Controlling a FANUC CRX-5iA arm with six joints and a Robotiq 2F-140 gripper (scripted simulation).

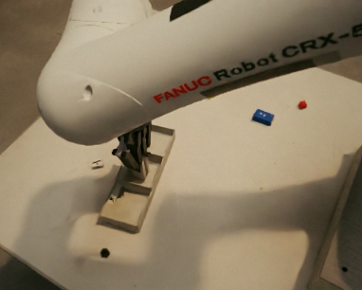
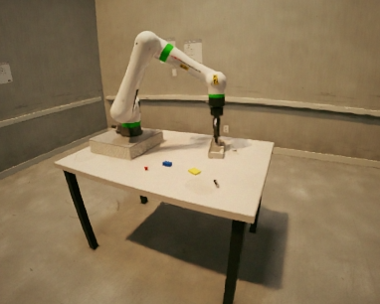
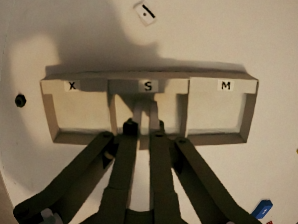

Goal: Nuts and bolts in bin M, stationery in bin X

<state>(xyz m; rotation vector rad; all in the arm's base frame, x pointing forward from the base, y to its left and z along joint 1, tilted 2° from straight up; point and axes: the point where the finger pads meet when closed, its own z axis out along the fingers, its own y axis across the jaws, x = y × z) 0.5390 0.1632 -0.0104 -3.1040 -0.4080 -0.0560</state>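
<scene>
My hand is 3 cm above the pale bin. Round my hand: yellow pad 31 cm to the right, 4 cm below, 3 cm ahead; then grey item 10 cm ahead, 4 cm to the left, 4 cm below; then black nut 18 cm to the left, 5 cm below, 5 cm behind.
</scene>
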